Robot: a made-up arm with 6 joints. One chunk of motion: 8 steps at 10 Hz.
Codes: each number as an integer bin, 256 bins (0 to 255) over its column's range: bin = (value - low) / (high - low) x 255, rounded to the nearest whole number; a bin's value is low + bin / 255 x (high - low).
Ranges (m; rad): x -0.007..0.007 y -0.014..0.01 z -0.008..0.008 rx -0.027..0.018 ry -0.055..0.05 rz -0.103..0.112
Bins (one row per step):
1: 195 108 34 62 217 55
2: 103 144 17 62 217 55
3: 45 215 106 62 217 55
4: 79 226 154 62 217 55
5: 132 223 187 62 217 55
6: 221 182 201 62 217 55
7: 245 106 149 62 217 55
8: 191 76 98 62 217 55
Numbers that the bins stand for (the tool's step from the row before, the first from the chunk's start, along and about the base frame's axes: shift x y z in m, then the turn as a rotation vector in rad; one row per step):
1: 0.00371 -0.00384 -0.00587 -0.01606 0.03435 -0.05663
2: -0.00135 -0.00045 -0.00693 -0.01606 0.03435 -0.05663
3: -0.00453 0.00624 -0.00135 -0.01606 0.03435 -0.05663
4: -0.00266 0.00727 0.00166 -0.01606 0.03435 -0.05663
5: 0.00025 0.00699 0.00373 -0.01606 0.03435 -0.05663
6: 0.00513 0.00313 0.00461 -0.01606 0.03435 -0.05663
7: 0.00645 -0.00402 0.00135 -0.01606 0.03435 -0.05663
8: 0.00349 -0.00685 -0.00185 -0.01606 0.03435 -0.05663

